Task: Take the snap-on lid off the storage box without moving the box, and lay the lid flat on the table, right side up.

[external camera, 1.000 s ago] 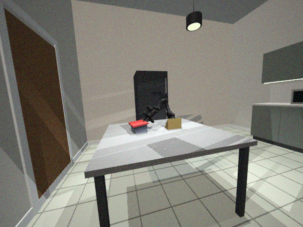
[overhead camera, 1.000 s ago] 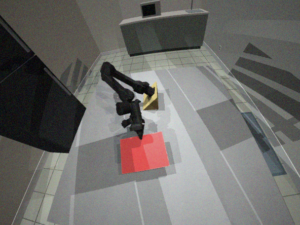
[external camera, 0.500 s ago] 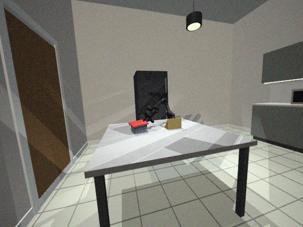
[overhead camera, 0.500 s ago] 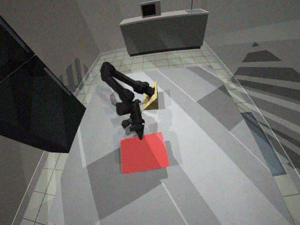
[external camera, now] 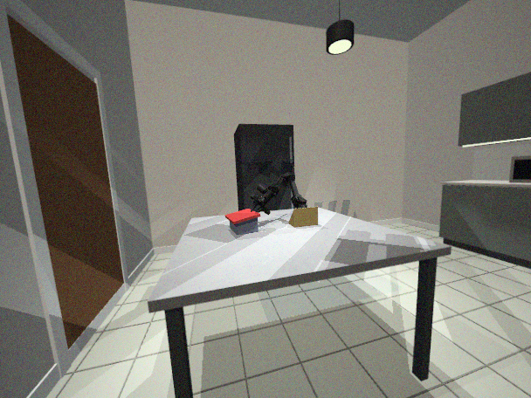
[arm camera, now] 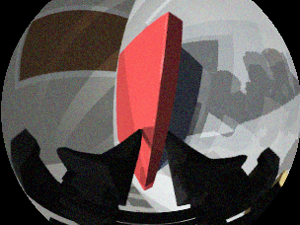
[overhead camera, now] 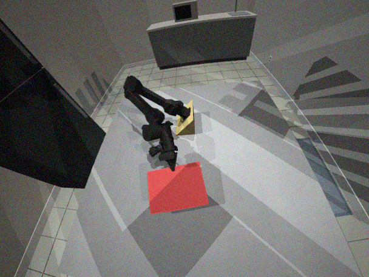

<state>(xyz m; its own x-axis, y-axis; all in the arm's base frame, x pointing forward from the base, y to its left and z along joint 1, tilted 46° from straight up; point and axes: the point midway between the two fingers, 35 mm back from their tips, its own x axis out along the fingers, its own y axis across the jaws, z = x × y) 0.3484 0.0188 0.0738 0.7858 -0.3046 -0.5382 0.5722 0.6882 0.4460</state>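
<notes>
Now: gripper tip 8 cm short of the red lid, 2 cm to the right of it and 1 cm above it. Also, from my gripper tip: storage box (7 cm ahead, 6 cm below, 2 cm to the left).
</notes>
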